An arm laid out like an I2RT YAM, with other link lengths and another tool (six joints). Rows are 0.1 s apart.
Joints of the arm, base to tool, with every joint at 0 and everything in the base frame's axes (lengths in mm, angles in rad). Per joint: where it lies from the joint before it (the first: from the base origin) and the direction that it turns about. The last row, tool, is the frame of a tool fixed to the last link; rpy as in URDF.
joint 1: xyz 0.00 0.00 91.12 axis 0 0 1
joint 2: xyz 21.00 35.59 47.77 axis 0 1 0
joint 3: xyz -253.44 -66.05 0.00 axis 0 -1 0
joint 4: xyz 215.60 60.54 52.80 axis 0 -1 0
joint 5: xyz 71.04 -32.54 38.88 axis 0 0 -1
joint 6: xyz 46.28 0.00 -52.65 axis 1 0 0
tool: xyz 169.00 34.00 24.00 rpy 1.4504 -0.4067 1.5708
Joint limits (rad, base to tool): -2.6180..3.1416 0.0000..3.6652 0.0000..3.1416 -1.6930..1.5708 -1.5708..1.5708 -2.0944..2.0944
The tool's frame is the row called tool.
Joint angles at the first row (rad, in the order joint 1, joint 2, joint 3, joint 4, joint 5, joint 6):
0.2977, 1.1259, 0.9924, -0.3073, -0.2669, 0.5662
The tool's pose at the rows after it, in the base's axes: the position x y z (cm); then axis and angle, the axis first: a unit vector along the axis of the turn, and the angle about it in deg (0 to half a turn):
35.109 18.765 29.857 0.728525 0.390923 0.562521 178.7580
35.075 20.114 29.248 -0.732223 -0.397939 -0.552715 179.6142
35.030 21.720 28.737 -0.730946 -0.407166 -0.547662 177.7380
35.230 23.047 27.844 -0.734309 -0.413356 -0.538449 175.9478
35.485 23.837 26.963 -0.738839 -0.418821 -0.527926 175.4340
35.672 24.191 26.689 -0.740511 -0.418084 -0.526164 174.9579
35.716 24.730 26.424 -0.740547 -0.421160 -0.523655 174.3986
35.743 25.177 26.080 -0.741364 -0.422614 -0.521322 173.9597
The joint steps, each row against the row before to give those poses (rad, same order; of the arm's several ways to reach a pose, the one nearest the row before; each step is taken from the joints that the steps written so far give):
0.0407, 0.0000, 0.0179, -0.0216, 0.0400, 0.0249
0.0372, 0.0333, 0.0150, -0.0033, 0.0059, 0.0204
0.0369, 0.0356, 0.0075, 0.0181, -0.0036, 0.0168
0.0249, 0.0442, 0.0071, 0.0178, -0.0083, 0.0186
0.0176, 0.0367, 0.0116, 0.0017, 0.0054, 0.0063
0.0061, 0.0155, 0.0008, 0.0121, -0.0006, 0.0095
0.0100, 0.0166, 0.0047, 0.0070, -0.0024, 0.0046
0.0101, 0.0132, -0.0016, 0.0108, 0.0011, 0.0069

